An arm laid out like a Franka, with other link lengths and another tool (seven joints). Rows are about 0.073 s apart.
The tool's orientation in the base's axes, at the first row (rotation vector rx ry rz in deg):
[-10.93 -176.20 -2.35]
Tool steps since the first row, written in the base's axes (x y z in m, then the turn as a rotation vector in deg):
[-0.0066 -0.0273 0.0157 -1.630 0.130 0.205]
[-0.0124 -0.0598 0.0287 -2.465 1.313 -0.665]
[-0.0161 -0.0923 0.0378 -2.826 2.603 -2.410]
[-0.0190 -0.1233 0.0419 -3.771 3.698 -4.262]
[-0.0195 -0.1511 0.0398 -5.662 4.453 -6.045]
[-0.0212 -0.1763 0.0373 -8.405 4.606 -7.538]
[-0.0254 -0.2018 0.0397 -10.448 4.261 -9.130]
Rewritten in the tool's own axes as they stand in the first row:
[0.0042 -0.0275 -0.0161 1.643 -0.069 -0.106]
[0.0067 -0.0602 -0.0297 2.562 0.981 0.847]
[0.0070 -0.0927 -0.0396 2.970 2.176 2.648]
[0.0063 -0.1237 -0.0444 3.926 3.103 4.585]
[0.0032 -0.1514 -0.0431 5.782 3.576 6.497]
[0.0017 -0.1767 -0.0413 8.426 3.353 8.151]
[0.0029 -0.2024 -0.0442 10.309 2.720 9.849]

